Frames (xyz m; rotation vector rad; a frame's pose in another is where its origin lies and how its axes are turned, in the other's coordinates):
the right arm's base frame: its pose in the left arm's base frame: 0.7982 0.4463 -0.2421 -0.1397 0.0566 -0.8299
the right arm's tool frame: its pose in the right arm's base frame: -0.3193 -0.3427 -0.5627 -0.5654 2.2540 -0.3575
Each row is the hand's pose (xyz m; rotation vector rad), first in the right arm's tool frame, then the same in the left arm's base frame.
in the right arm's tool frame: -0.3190 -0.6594 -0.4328 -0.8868 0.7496 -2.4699
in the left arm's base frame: 0.1185 0.1804 0.0579 1.8818 -1.1615 -0.0584
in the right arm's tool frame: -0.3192 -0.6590 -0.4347 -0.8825 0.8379 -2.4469
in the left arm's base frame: 0.1182 0.1820 0.0591 1.8139 -1.1597 -0.0703
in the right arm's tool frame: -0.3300 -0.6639 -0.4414 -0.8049 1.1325 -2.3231
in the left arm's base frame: 0.1228 0.1823 0.0719 1.5618 -1.1785 -0.0580
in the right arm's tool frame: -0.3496 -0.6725 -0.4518 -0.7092 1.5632 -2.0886
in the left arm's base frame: 0.1319 0.1819 0.0938 1.1821 -1.1680 -0.0764
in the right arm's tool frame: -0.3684 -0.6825 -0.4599 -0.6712 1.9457 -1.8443
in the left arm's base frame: 0.1407 0.1789 0.1146 0.8544 -1.1018 -0.1502
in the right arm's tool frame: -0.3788 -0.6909 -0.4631 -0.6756 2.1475 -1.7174
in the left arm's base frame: 0.1449 0.1743 0.1269 0.6988 -1.0352 -0.2127
